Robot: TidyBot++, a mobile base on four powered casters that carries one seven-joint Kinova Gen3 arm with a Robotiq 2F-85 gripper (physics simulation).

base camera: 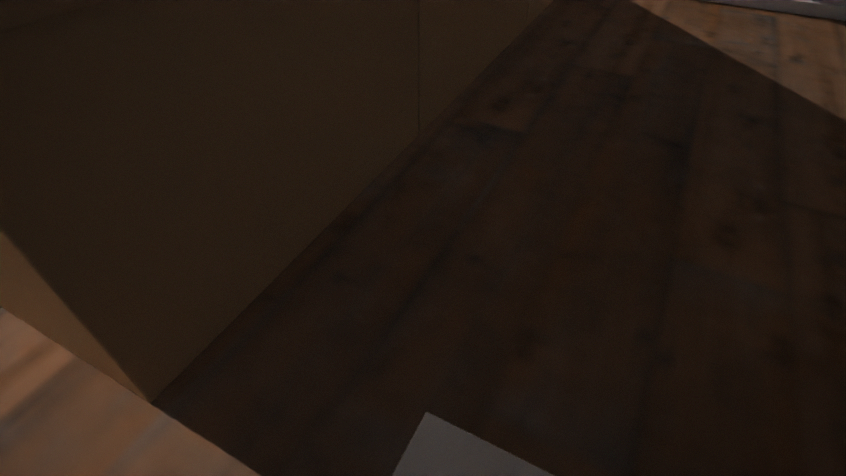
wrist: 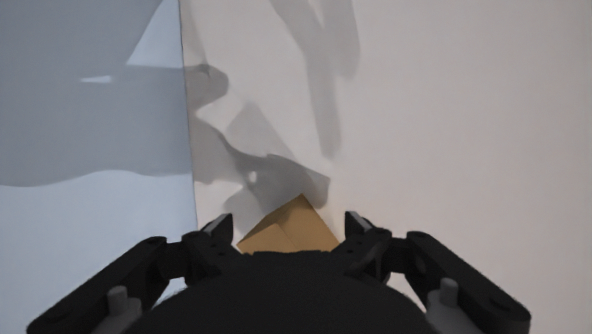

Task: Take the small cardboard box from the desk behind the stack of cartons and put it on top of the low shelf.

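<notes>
The small cardboard box stands on the pale desk top in the wrist view, turned at an angle; its near part is hidden behind the gripper's dark body. My gripper is open, with one finger to the left and one to the right of the box in the view. Nothing is between the fingers, and how far they are above the box is hard to tell. A large brown cardboard surface, seemingly a carton of the stack, fills the upper left of the base camera view. The low shelf does not show clearly in either view.
The desk's straight edge runs down the left of the wrist view, with a blue-grey surface beyond it. Arm shadows fall across both. In the base camera view, a wooden floor lies beside the carton, and a grey corner shows at the bottom.
</notes>
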